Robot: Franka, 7 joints.
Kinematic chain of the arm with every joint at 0, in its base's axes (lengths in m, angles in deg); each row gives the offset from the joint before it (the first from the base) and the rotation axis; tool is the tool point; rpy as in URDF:
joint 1: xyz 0 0 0.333 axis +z
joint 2: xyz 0 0 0 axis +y
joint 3: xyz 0 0 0.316 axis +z
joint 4: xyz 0.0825 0 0 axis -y
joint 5: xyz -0.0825 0 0.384 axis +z
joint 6: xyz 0 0 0 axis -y
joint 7: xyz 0.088 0 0 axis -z
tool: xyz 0 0 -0.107 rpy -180 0 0
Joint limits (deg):
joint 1: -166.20..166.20
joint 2: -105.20..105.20
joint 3: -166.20..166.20
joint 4: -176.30..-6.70
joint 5: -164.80..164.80
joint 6: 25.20..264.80
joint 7: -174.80..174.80
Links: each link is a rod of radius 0.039 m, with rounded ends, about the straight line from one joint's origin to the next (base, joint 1, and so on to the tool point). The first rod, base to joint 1, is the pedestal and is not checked.
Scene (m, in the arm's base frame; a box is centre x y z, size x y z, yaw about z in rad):
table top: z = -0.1
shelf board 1: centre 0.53 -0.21 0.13 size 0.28 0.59 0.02 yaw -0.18
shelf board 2: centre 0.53 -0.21 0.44 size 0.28 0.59 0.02 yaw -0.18
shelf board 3: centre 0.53 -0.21 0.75 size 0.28 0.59 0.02 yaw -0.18
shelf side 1: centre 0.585 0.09 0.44 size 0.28 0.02 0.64 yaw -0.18
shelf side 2: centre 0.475 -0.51 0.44 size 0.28 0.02 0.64 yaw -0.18
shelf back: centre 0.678 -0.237 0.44 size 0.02 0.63 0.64 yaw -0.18
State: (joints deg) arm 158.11 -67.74 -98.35 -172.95 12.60 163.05 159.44
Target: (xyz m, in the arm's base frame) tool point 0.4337 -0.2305 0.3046
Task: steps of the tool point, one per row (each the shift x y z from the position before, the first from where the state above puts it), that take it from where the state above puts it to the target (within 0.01 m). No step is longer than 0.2 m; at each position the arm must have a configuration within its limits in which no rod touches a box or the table.
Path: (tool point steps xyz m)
1: 0.0840 -0.0028 -0.0021
2: 0.0789 -0.0251 0.0011
3: 0.0676 -0.0450 0.0042
4: 0.0513 -0.0606 0.0072
5: 0.1101 -0.1071 0.0009
6: 0.0641 -0.1429 0.0264
7: 0.0082 -0.1544 0.0485

